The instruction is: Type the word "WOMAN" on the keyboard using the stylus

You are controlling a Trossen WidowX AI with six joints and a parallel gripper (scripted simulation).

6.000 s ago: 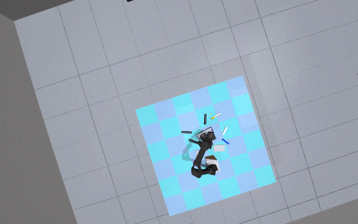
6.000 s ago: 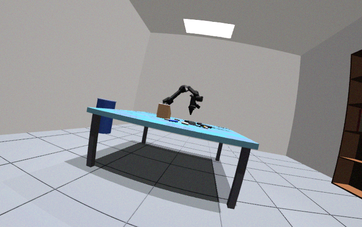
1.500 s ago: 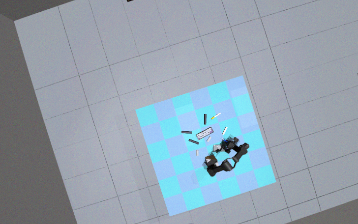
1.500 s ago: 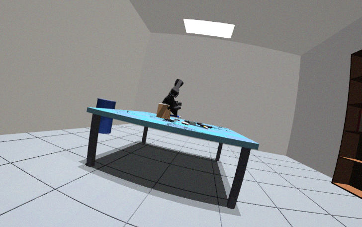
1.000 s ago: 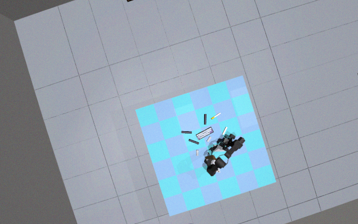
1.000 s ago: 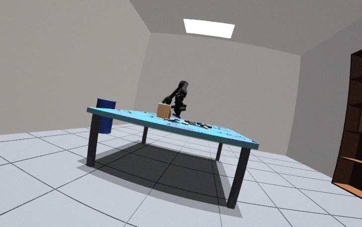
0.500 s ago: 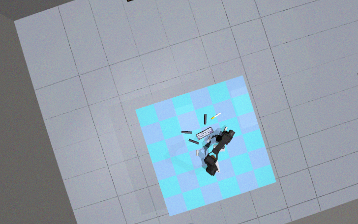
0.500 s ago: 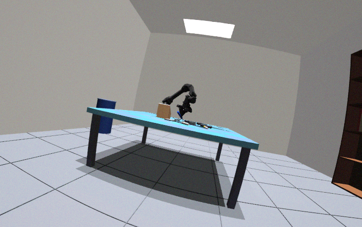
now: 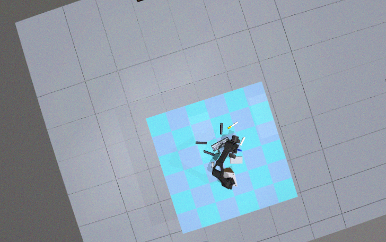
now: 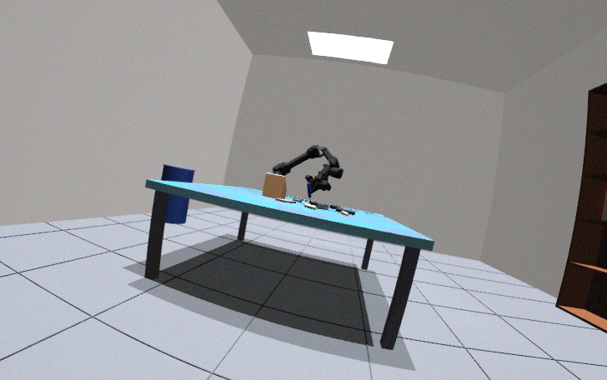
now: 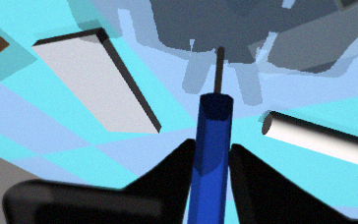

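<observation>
My gripper tip is 4 cm above the stylus tip, 2 cm to the right of it and 1 cm short of it. Also, from my gripper tip: O key 11 cm ahead, 7 cm to the left, 7 cm below; then grey pad 13 cm behind, 8 cm below, 2 cm to the left; then stylus 1 cm to the left, 1 cm below.
</observation>
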